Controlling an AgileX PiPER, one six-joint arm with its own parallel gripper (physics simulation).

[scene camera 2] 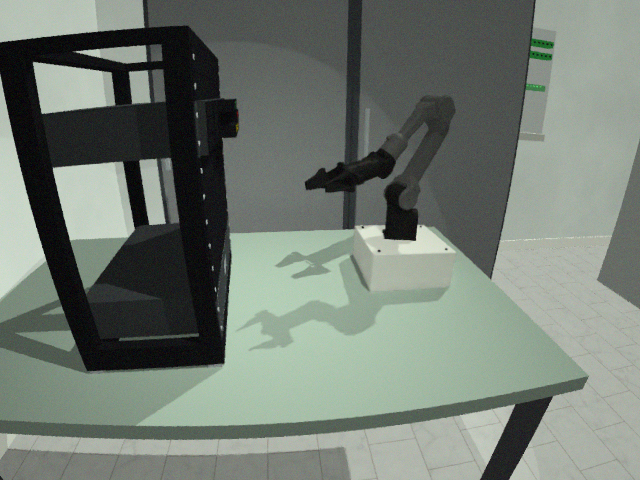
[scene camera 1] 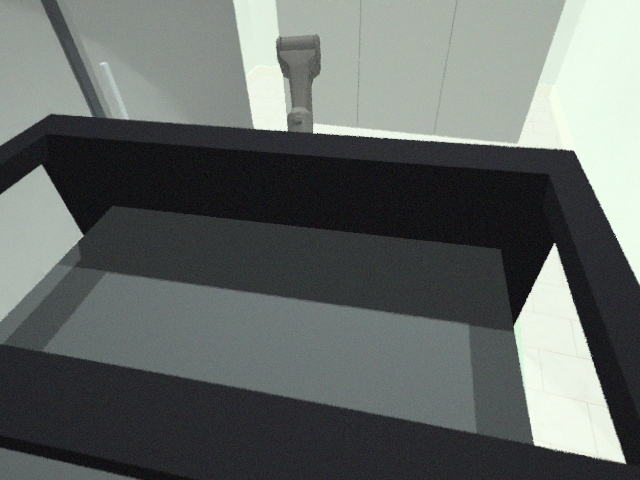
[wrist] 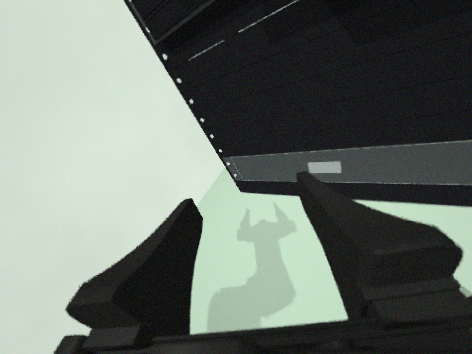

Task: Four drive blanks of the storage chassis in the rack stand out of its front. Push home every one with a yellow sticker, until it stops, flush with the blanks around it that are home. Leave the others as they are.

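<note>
The storage chassis [scene camera 2: 108, 135] sits high in the black rack [scene camera 2: 186, 206]. At its front, drive blanks [scene camera 2: 228, 118] stand out, seen edge-on, with bits of green, red and yellow sticker at their outer faces. How many stand out cannot be told from this side. No sticker shows in the wrist view, where the lower part of the rack front [wrist: 320, 90] fills the upper right. My gripper [scene camera 2: 306, 184] [wrist: 245, 197] is open and empty, in front of the rack, lower than the blanks and well apart from them. In scene camera 1 the gripper is hidden behind the rack.
A grey unit [scene camera 2: 142, 279] [wrist: 275, 167] fills the bottom of the rack, with a pale label on its front. The rack and the arm's white base block [scene camera 2: 408, 268] stand on the green table [scene camera 2: 330, 382]. Dark cabinet panels [scene camera 2: 289, 103] stand behind.
</note>
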